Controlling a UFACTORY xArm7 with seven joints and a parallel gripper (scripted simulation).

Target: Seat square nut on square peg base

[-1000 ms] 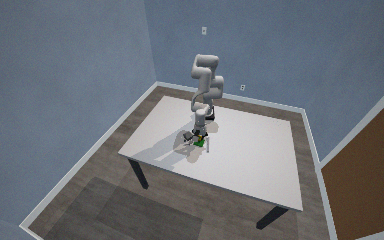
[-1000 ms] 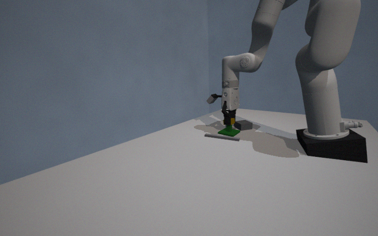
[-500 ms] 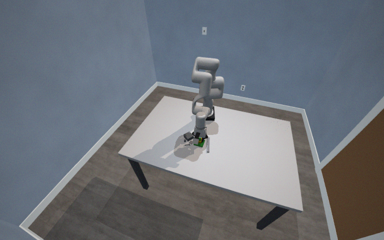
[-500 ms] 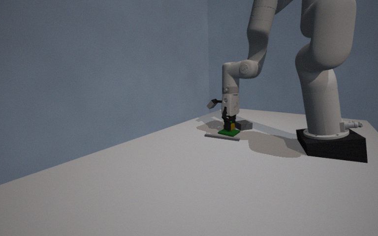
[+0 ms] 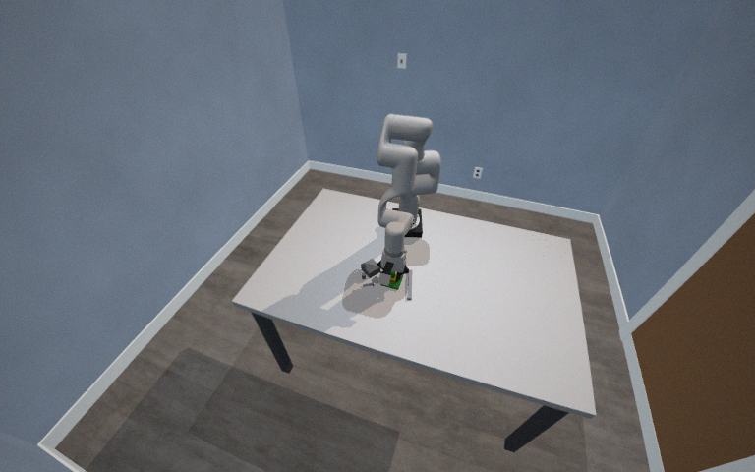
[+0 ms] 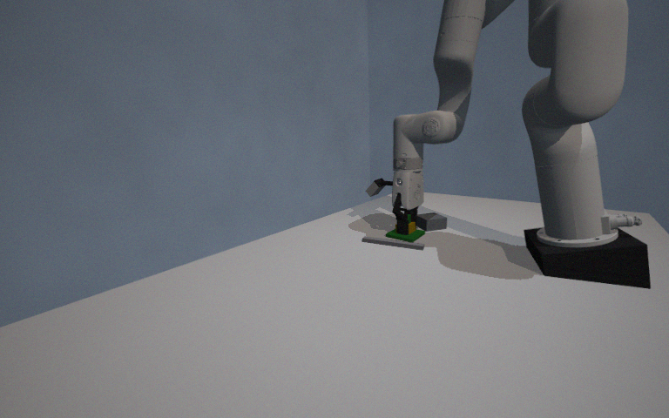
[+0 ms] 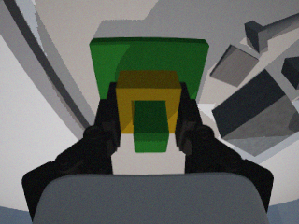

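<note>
The green base lies 1 cm below my hand. The rest, counted from my hand: bolt (5 cm ahead, 9 cm to the right, 2 cm below); then grey block (3 cm behind, 11 cm to the right, 2 cm below); then long grey bar (1 cm ahead, 8 cm to the left, 3 cm below).
</note>
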